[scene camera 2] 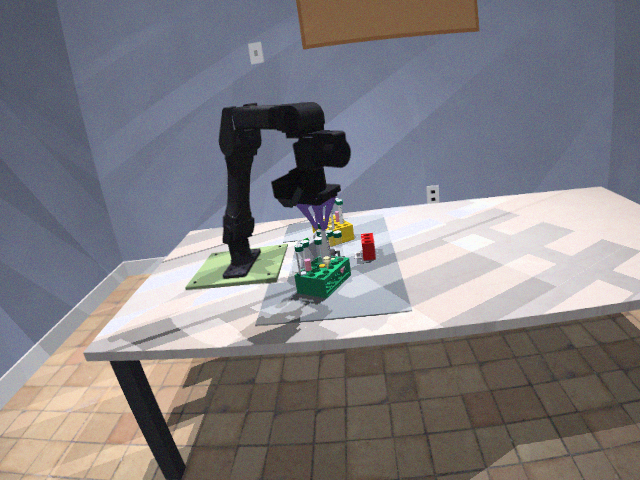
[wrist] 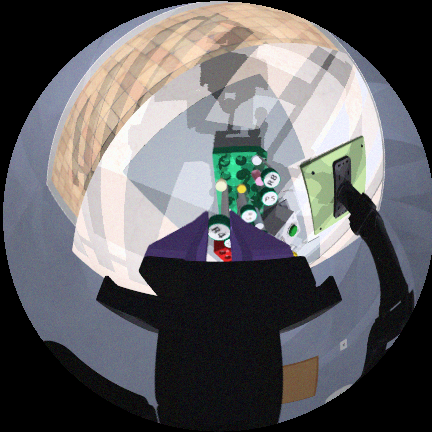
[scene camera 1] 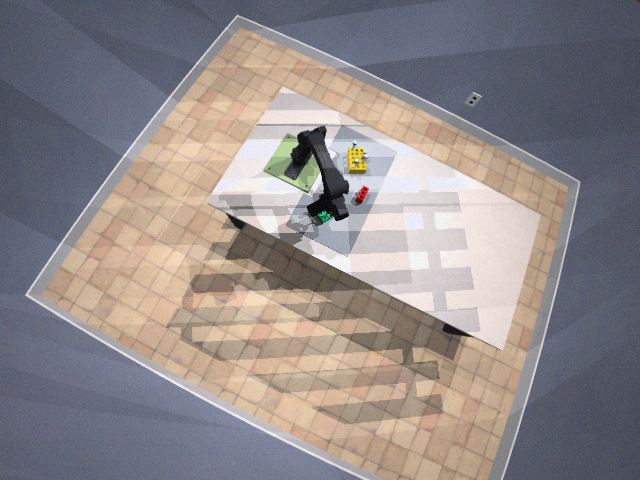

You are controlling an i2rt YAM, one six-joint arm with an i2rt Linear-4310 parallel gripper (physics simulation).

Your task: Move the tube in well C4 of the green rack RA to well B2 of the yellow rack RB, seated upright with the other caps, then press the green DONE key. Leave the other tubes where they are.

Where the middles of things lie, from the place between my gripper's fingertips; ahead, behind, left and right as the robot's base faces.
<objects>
My gripper is now 30 mm past the grey box with green button [wrist: 279,221], 190 mm to the right of it and 120 mm above it.
</objects>
